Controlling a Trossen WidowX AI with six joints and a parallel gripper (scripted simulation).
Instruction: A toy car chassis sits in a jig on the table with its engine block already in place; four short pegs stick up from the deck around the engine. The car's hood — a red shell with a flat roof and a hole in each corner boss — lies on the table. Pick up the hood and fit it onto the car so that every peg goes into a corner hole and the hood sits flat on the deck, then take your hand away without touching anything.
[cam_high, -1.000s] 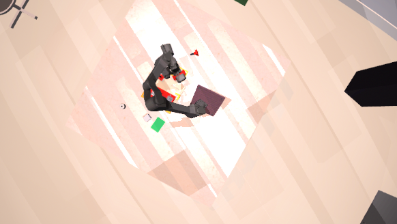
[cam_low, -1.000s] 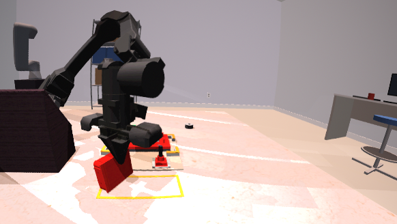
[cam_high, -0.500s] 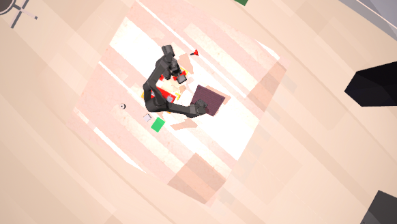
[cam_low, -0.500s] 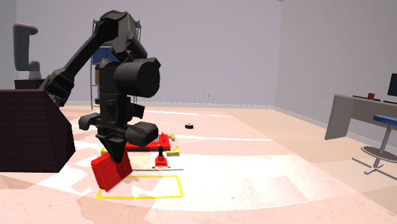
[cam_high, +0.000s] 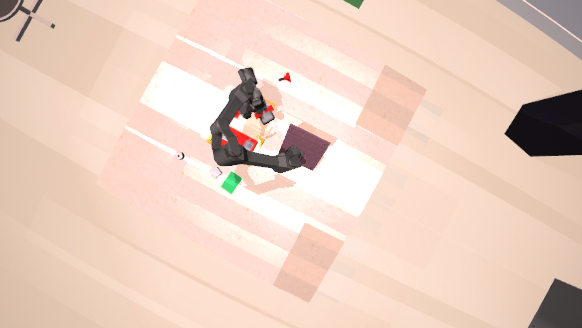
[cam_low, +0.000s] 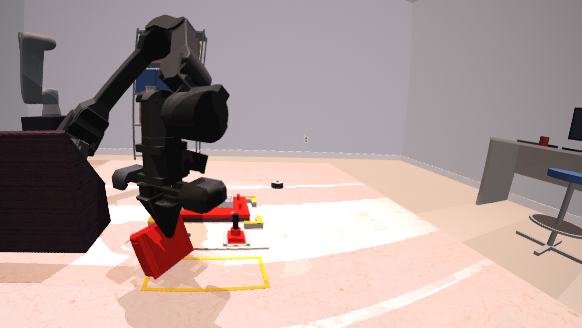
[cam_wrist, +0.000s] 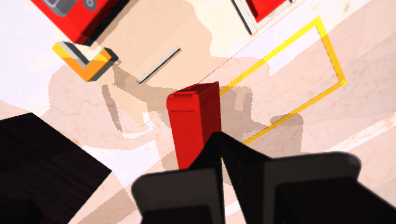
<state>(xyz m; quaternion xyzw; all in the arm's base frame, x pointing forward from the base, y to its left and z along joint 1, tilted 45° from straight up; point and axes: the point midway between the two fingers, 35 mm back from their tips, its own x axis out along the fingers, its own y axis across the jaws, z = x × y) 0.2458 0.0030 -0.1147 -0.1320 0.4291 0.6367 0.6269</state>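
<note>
The black post lies 10 cm ahead of my gripper tip, 9 cm to the left of it and 2 cm below it. From my gripper tip the other things lie so: orange-cornered jig: 3 cm ahead, 18 cm to the left, 4 cm below; grey engine block: 6 cm ahead, 21 cm to the left, 3 cm below; red hood: 1 cm behind, 2 cm below.
</note>
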